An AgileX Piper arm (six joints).
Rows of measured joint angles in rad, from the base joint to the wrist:
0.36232 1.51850 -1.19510 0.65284 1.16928 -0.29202
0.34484 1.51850 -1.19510 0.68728 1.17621 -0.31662
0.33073 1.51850 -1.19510 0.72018 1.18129 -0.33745
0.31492 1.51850 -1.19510 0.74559 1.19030 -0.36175
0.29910 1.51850 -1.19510 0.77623 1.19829 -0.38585
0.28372 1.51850 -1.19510 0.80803 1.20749 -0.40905
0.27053 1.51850 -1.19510 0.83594 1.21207 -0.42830
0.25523 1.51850 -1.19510 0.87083 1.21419 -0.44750
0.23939 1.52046 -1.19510 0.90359 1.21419 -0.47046
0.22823 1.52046 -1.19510 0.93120 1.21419 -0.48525
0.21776 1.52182 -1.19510 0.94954 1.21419 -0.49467
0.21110 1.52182 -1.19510 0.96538 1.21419 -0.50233
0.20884 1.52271 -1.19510 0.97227 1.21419 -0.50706
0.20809 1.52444 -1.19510 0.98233 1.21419 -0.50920
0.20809 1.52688 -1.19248 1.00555 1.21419 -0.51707
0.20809 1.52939 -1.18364 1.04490 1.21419 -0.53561
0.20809 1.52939 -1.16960 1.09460 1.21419 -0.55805
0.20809 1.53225 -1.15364 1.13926 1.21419 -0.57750
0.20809 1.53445 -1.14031 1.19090 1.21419 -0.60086
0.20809 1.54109 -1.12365 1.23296 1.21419 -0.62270
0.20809 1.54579 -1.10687 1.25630 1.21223 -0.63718
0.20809 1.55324 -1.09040 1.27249 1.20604 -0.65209
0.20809 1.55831 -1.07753 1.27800 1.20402 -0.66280
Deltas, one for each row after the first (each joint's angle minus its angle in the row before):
-0.01748 0.00000 0.00000 0.03444 0.00693 -0.02460
-0.01411 0.00000 0.00000 0.03290 0.00508 -0.02083
-0.01581 0.00000 0.00000 0.02541 0.00901 -0.02430
-0.01582 0.00000 0.00000 0.03064 0.00799 -0.02410
-0.01538 0.00000 0.00000 0.03180 0.00920 -0.02320
-0.01319 0.00000 0.00000 0.02791 0.00458 -0.01925
-0.01530 0.00000 0.00000 0.03489 0.00212 -0.01920
-0.01584 0.00196 0.00000 0.03276 0.00000 -0.02296
-0.01116 0.00000 0.00000 0.02761 0.00000 -0.01479
-0.01047 0.00136 0.00000 0.01834 0.00000 -0.00942
-0.00666 0.00000 0.00000 0.01584 0.00000 -0.00766
-0.00226 0.00089 0.00000 0.00689 0.00000 -0.00473
-0.00075 0.00173 0.00000 0.01006 0.00000 -0.00214
0.00000 0.00244 0.00262 0.02322 0.00000 -0.00787
0.00000 0.00251 0.00884 0.03935 0.00000 -0.01854
0.00000 0.00000 0.01404 0.04970 0.00000 -0.02244
0.00000 0.00286 0.01596 0.04466 0.00000 -0.01945
0.00000 0.00220 0.01333 0.05164 0.00000 -0.02336
0.00000 0.00664 0.01666 0.04206 0.00000 -0.02184
0.00000 0.00470 0.01678 0.02334 -0.00196 -0.01448
0.00000 0.00745 0.01647 0.01619 -0.00619 -0.01491
0.00000 0.00507 0.01287 0.00551 -0.00202 -0.01071

